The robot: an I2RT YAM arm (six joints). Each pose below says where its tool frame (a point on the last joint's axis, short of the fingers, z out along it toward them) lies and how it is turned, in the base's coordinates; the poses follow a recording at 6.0 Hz.
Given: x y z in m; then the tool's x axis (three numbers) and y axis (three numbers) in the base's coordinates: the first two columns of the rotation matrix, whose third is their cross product.
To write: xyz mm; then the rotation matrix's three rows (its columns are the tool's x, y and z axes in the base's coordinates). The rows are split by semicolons. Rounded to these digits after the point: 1 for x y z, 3 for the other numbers.
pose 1, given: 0.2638 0.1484 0.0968 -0.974 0.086 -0.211 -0.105 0.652 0.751
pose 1, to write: 263.8 148.4 96.8; -0.974 -0.105 0.202; 0.086 0.652 0.754; -0.211 0.751 -0.626
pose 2, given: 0.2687 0.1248 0.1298 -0.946 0.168 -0.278 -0.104 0.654 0.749
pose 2, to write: 268.7 124.8 129.8; -0.946 -0.104 0.308; 0.168 0.654 0.737; -0.278 0.749 -0.601
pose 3, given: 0.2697 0.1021 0.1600 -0.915 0.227 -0.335 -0.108 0.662 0.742
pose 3, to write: 269.7 102.1 160.0; -0.915 -0.108 0.390; 0.227 0.662 0.715; -0.335 0.742 -0.581
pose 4, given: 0.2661 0.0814 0.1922 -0.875 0.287 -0.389 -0.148 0.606 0.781
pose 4, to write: 266.1 81.4 192.2; -0.875 -0.148 0.460; 0.287 0.606 0.741; -0.389 0.781 -0.488
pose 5, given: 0.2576 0.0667 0.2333 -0.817 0.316 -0.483 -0.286 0.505 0.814
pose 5, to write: 257.6 66.7 233.3; -0.817 -0.286 0.501; 0.316 0.505 0.803; -0.483 0.814 -0.322
